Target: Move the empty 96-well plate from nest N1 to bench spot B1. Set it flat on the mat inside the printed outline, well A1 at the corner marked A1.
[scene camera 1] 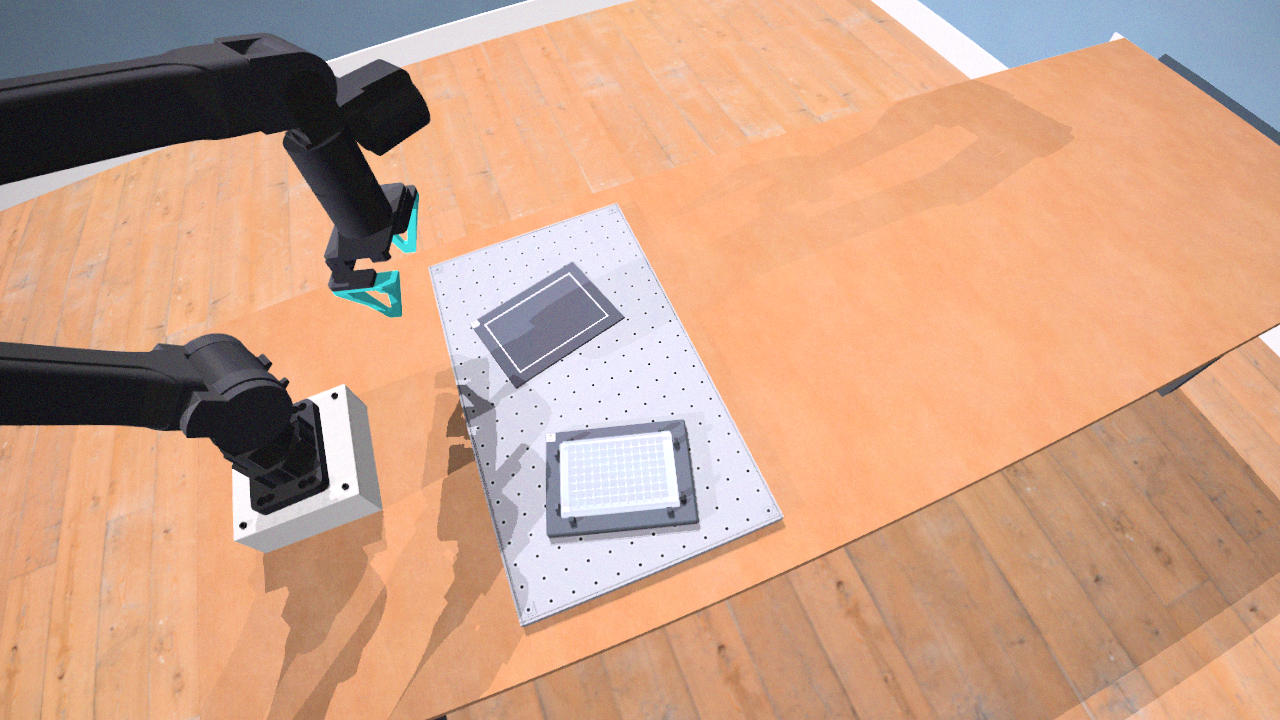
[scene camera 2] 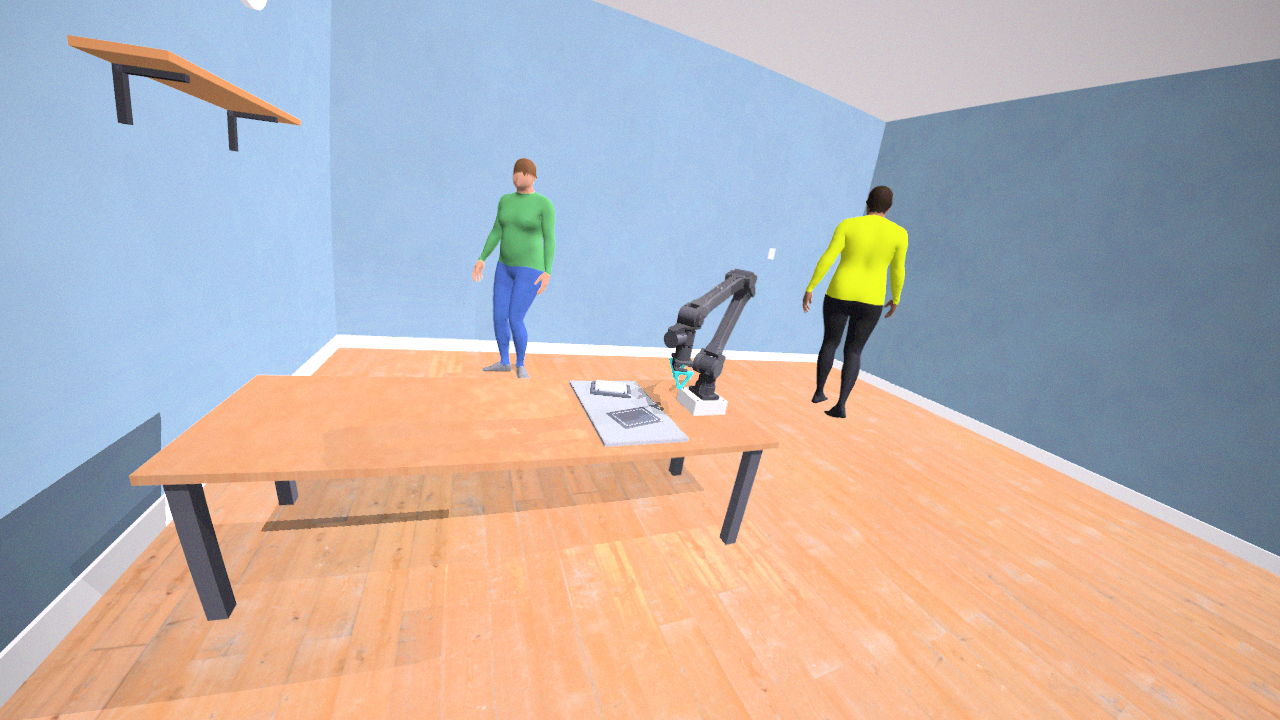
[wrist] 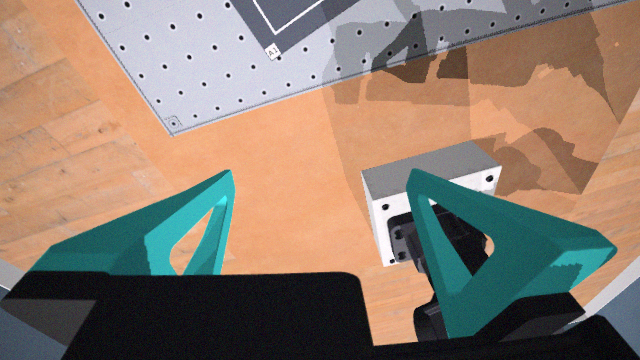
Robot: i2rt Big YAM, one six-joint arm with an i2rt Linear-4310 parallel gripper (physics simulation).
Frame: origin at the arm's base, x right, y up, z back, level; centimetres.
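Seen in the pictures: gripper, fingertip midpoint: [scene camera 1: 403, 282] [scene camera 2: 677, 383] [wrist: 323, 178]; arm's base, link origin: [scene camera 1: 290, 457] [scene camera 2: 703, 394].
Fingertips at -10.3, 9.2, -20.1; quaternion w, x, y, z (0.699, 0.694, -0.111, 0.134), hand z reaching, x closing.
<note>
Pixels of each thing's top centre, then the offset from my fingertips to it, as dx, dy, dz. Level surfaces: height alone.
- white 96-well plate, top centre: [scene camera 1: 616, 470] [scene camera 2: 611, 384] +26.7, -11.1, -14.3
- dark nest N1, top centre: [scene camera 1: 617, 472] [scene camera 2: 611, 385] +26.7, -11.6, -14.3
- dark B1 mat, surface height: dy -13.6
- perforated grey board, top centre: [scene camera 1: 577, 372] [scene camera 2: 622, 406] +11.5, -13.7, -14.8
- table, surface height: dy -15.0
The white 96-well plate [scene camera 1: 619, 474] [scene camera 2: 611, 386] sits flat in the dark nest N1 [scene camera 1: 622, 525]. The dark B1 mat [scene camera 1: 547, 324] [scene camera 2: 633, 417] [wrist: 310, 25] bears a white printed outline with nothing on it. Its corner tag A1 [scene camera 1: 475, 325] [wrist: 273, 52] is at the mat's left corner in scene camera 1. My gripper [scene camera 1: 405, 282] [scene camera 2: 682, 374] [wrist: 323, 178] is open and empty, in the air off the board's left edge in scene camera 1, nearer the mat than the nest. The plate does not show in the wrist view.
A perforated grey board [scene camera 1: 626, 385] [scene camera 2: 644, 436] [wrist: 150, 60] lies under nest and mat. The arm's white base block [scene camera 1: 353, 429] [scene camera 2: 704, 404] [wrist: 425, 175] stands beside it. A person in green [scene camera 2: 523, 232] and one in yellow [scene camera 2: 866, 259] stand beyond the table [scene camera 2: 375, 429].
</note>
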